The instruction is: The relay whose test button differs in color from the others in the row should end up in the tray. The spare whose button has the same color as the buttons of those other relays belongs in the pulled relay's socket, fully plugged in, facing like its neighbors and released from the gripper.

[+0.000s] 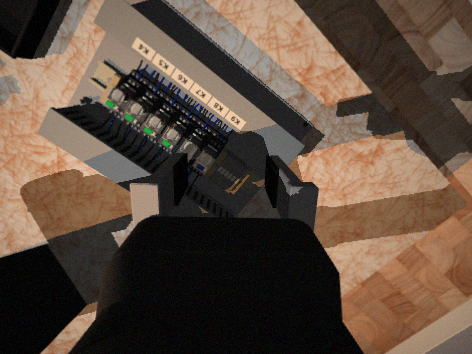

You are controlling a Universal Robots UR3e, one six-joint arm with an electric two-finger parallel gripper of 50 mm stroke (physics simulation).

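Places are measured from the arm's base along level axes (x ahead, y left, z up), in metres.
Pixels of known places: gripper, fingertip midpoint: (pixel 226 170).
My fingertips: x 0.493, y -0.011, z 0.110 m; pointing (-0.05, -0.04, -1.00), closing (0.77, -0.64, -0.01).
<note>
Ahead of a thing's pixels: the offset from my fingertips to its top centre. "*": to the spot under its first point.
A row of clear relays stands in sockets below labels K4 to K9. Green test buttons show on the relays at K4 {0.096 m back, 0.119 m left, 0.185 m down} (pixel 109 104), K5 {0.089 m back, 0.092 m left, 0.185 m down} (pixel 129 118), K6 {0.082 m back, 0.065 m left, 0.185 m down} (pixel 148 131) and K7 {0.074 m back, 0.038 m left, 0.185 m down} (pixel 166 143). The relay at K8 {0.067 m back, 0.011 m left, 0.185 m down} (pixel 190 146) is partly covered by the left finger, and its button is hidden. The end relay at K9 {0.060 m back, 0.016 m right, 0.185 m down} (pixel 202 165) has a blue button. My gripper (pixel 226 170) is open and empty, its fingers apart over the K9 end of the row, with the blue-button relay showing between them. No spare relay or tray can be made out.
A grey panel {* 0.070 m back, 0.183 m left, 0.252 m down} (pixel 112 47) carries the row, with a slotted dark wire duct (pixel 95 116) along the near side and a dark rail {* 0.036 m ahead, 0.072 m left, 0.252 m down} (pixel 220 65) along the far side. A dark block {0.050 m back, 0.054 m right, 0.208 m down} (pixel 227 172) with brass-coloured parts sits beside K9. A black object {* 0.127 m back, 0.253 m left, 0.223 m down} (pixel 30 25) stands at upper left.
</note>
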